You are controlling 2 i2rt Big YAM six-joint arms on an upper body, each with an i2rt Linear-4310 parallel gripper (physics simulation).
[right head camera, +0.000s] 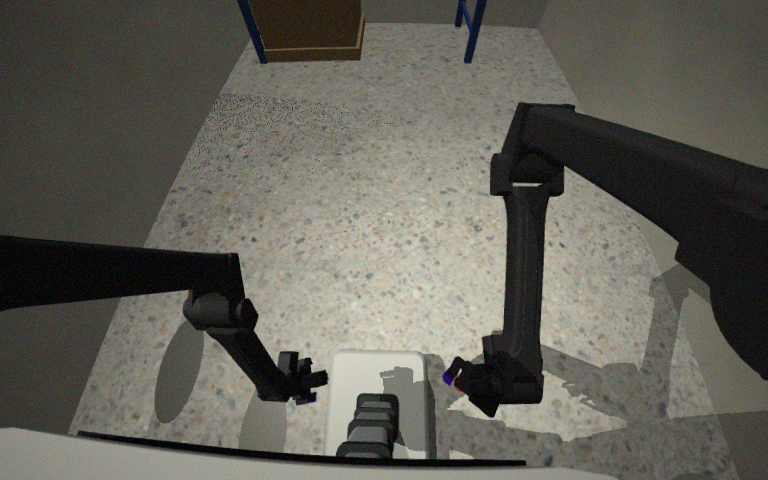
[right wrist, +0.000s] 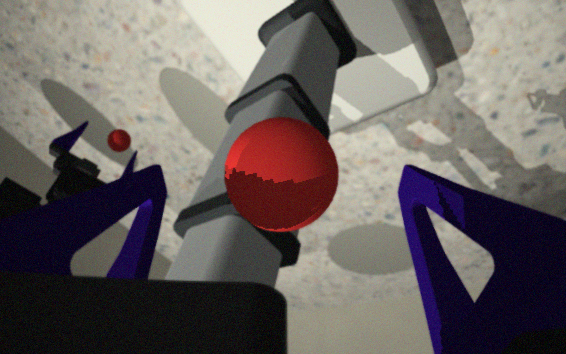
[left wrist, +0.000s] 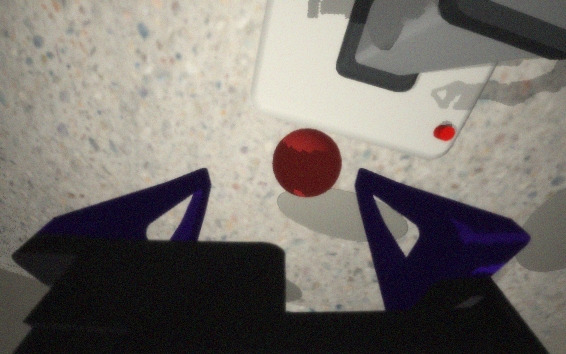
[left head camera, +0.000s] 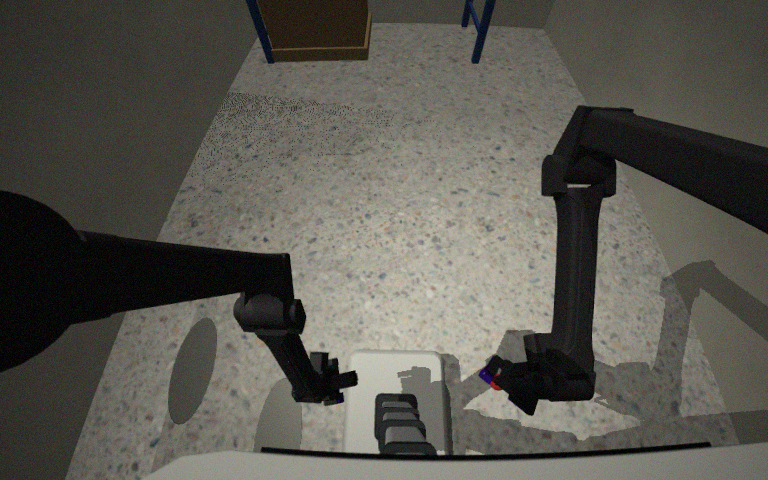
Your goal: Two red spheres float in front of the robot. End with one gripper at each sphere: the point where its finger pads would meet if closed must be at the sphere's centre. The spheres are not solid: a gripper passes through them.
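Frame: origin at the left arm's base, x right, y ahead, z up, level; millimetres.
Seen in the pictures: left gripper, between the fingertips: (right wrist: 112, 137) (left wrist: 282, 176); right gripper, between the fingertips: (right head camera: 458, 386) (left head camera: 494, 385).
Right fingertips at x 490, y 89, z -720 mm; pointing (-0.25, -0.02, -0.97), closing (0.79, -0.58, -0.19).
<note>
Offsets run from my right fingertips to a thing's top centre. "spot": to the spot under its first point. Level surfaces: height alone.
In the left wrist view a dark red sphere {dx -436, dy -3, dz -269 mm} (left wrist: 307, 162) floats between the open fingertips of my left gripper (left wrist: 282, 176) (left head camera: 345, 389) (right head camera: 316, 388) (right wrist: 111, 137), nearer the right-hand tip and slightly above the line between them. That sphere (right wrist: 119, 140) also shows between the left fingertips in the right wrist view. A larger-looking red sphere {dx +7, dy +7, dz +28 mm} (right wrist: 281, 175) (left head camera: 496, 384) floats almost midway between the open fingertips of my right gripper (right wrist: 282, 178) (left head camera: 505, 390) (right head camera: 467, 393). The head views show a sliver of it past the right gripper. The left sphere is hidden in both head views. Both grippers are empty.
A white base plate {dz -796 mm} (left head camera: 368, 365) (right head camera: 348, 367) (left wrist: 295, 90) with a grey segmented column (left head camera: 403, 433) (right head camera: 368, 435) (right wrist: 270, 110) stands between the grippers. A small red spot {spot: dx -399, dy -402, dz -764 mm} (left wrist: 444, 132) shows near the plate's corner. A brown box (left head camera: 322, 53) and blue posts (left head camera: 481, 39) stand far back.
</note>
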